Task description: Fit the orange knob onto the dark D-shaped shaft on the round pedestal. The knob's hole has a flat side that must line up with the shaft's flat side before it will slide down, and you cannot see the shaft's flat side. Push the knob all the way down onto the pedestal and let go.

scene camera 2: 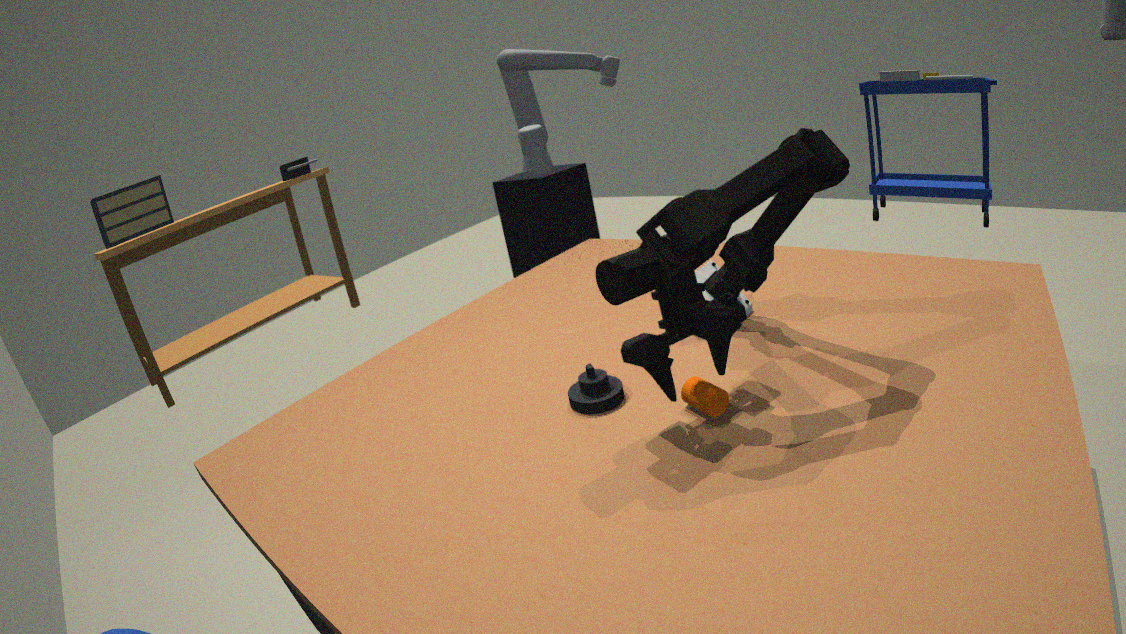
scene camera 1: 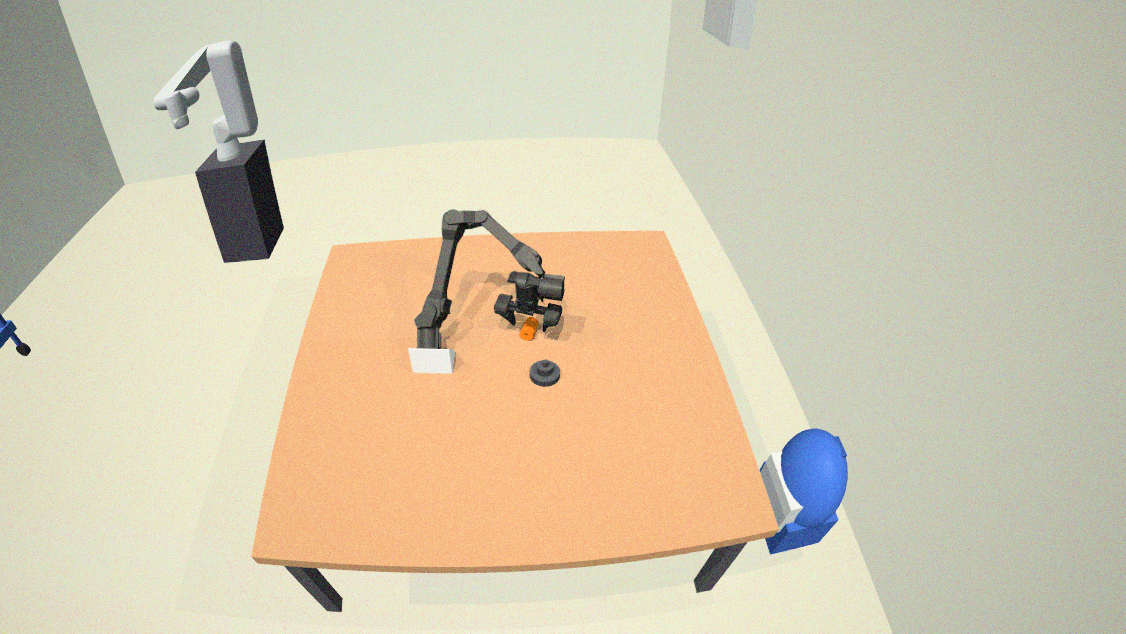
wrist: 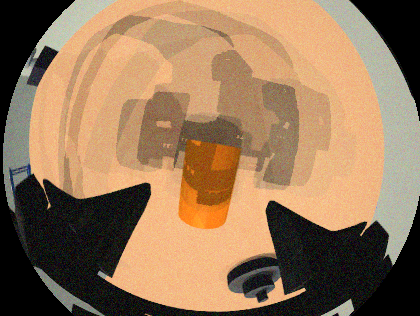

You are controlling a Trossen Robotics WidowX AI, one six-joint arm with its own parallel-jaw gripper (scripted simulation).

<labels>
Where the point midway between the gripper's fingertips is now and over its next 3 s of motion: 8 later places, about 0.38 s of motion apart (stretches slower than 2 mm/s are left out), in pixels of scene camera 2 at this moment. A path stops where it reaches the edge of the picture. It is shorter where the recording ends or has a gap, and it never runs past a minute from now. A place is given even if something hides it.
My gripper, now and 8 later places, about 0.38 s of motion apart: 698,387; 699,397; 700,399; 701,398; 702,395; 703,392; 705,390; 707,388; 710,388
</labels>
